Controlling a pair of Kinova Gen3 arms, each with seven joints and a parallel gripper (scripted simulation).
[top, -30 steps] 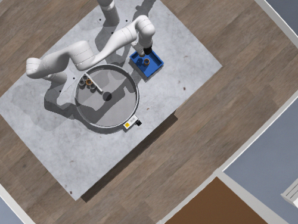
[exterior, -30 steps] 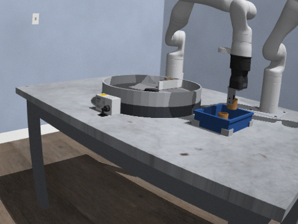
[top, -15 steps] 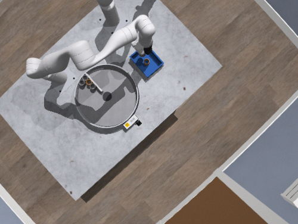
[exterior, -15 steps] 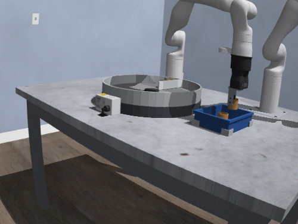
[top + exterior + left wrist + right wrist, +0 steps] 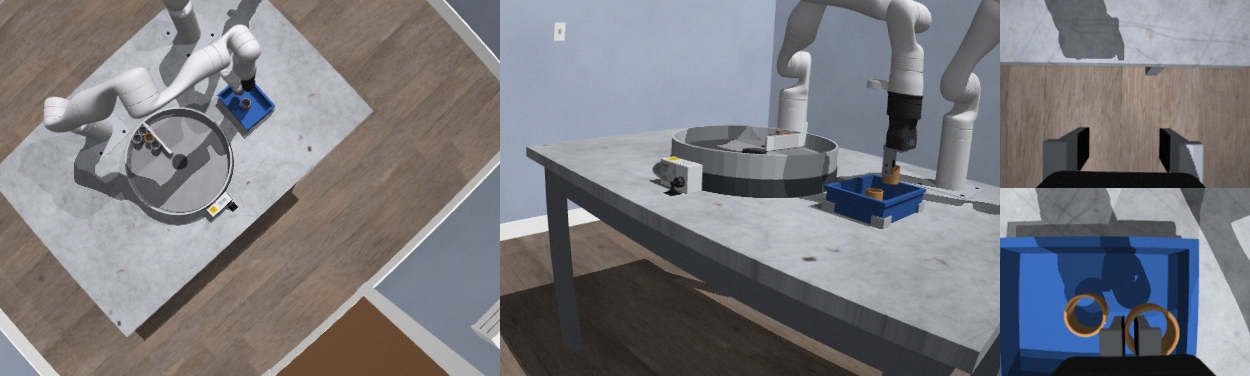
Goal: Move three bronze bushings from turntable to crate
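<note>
Now: the blue crate 3 cm ahead of my right hand, 1 cm to the right of it and 7 cm below it. Also, from my right hand: turntable (36 cm to the right, 4 cm below).
</note>
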